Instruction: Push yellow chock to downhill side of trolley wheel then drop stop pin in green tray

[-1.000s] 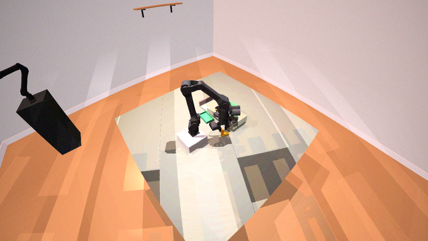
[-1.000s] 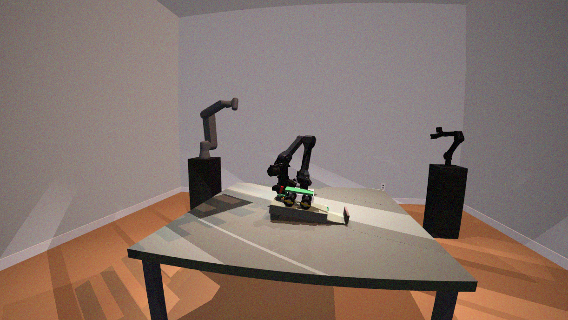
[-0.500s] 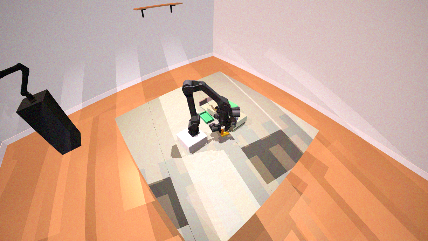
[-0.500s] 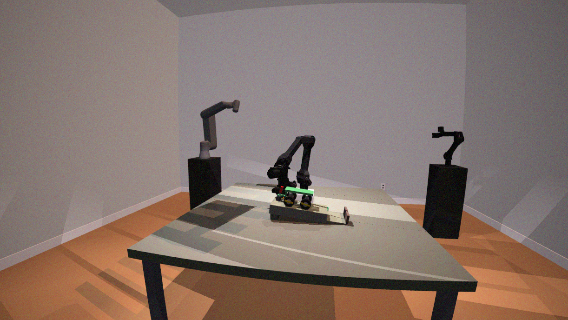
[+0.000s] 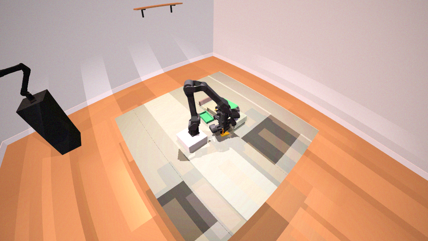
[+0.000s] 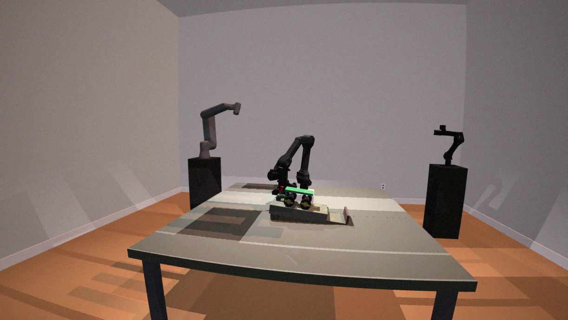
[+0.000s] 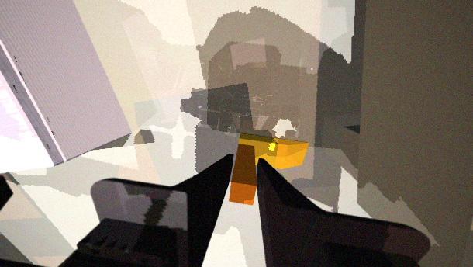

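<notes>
Right now my gripper tip is 20 mm short of the green tray, 220 mm to the right of it and 40 mm above it. Also, from my gripper tip: red-headed stop pin (130 mm ahead, 20 mm to the left, 100 mm above); then yellow chock (20 mm ahead, 10 mm below); then beige ramp (150 mm ahead, 130 mm to the left, 20 mm above).
</notes>
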